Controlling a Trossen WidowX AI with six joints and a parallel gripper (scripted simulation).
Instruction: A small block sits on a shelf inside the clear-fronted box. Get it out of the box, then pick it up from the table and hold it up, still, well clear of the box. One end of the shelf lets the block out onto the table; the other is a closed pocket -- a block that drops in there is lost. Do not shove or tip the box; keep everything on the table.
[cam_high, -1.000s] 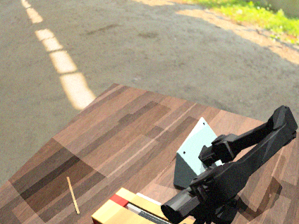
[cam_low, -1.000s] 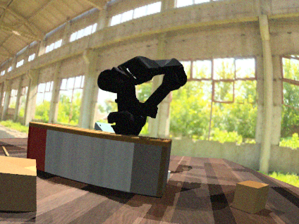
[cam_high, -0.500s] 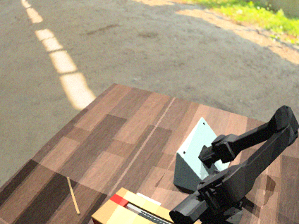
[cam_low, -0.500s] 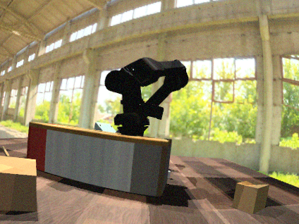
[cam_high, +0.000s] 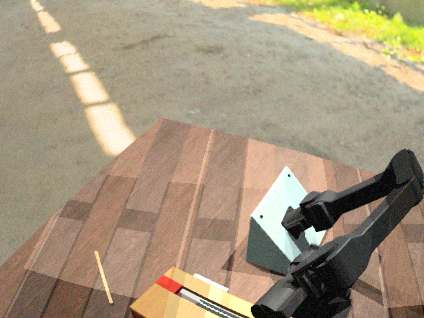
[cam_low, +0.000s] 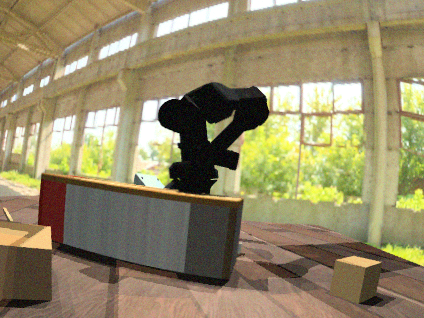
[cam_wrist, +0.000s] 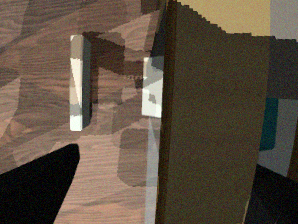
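Now: gripper tip 60 mm short of the teal block and 10 mm to the right of it. From my gripper tip the other things lie so: box: 20 mm ahead, 120 mm to the right, 20 mm below; then thin wooden stick: 10 mm behind, 490 mm to the right, 80 mm below.
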